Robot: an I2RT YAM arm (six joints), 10 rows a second.
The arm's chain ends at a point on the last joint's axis. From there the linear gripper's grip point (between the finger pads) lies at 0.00 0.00 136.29 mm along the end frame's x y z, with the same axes.
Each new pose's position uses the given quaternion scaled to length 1; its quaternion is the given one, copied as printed.
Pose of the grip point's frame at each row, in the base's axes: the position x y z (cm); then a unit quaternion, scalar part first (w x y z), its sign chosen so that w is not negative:
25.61, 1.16, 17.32, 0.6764, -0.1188, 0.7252, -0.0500
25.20, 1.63, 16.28, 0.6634, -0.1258, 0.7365, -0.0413
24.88, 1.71, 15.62, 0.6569, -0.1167, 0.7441, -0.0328
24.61, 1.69, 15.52, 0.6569, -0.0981, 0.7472, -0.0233
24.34, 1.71, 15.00, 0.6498, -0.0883, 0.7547, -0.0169
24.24, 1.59, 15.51, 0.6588, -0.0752, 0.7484, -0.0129
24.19, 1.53, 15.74, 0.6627, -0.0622, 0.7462, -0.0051
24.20, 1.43, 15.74, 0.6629, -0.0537, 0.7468, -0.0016
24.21, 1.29, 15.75, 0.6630, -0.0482, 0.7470, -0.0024
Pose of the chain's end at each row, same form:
12.08, -0.04, 18.41, 0.6764, -0.1188, 0.7252, -0.0500
11.74, 0.18, 17.87, 0.6634, -0.1258, 0.7365, -0.0413
11.45, 0.29, 17.46, 0.6569, -0.1167, 0.7441, -0.0328
11.17, 0.41, 17.37, 0.6569, -0.0981, 0.7472, -0.0233
10.93, 0.49, 17.11, 0.6498, -0.0883, 0.7547, -0.0169
10.77, 0.50, 17.30, 0.6588, -0.0752, 0.7484, -0.0129
10.70, 0.51, 17.40, 0.6627, -0.0622, 0.7462, -0.0051
10.70, 0.49, 17.39, 0.6629, -0.0537, 0.7468, -0.0016
10.71, 0.47, 17.40, 0.6630, -0.0482, 0.7470, -0.0024

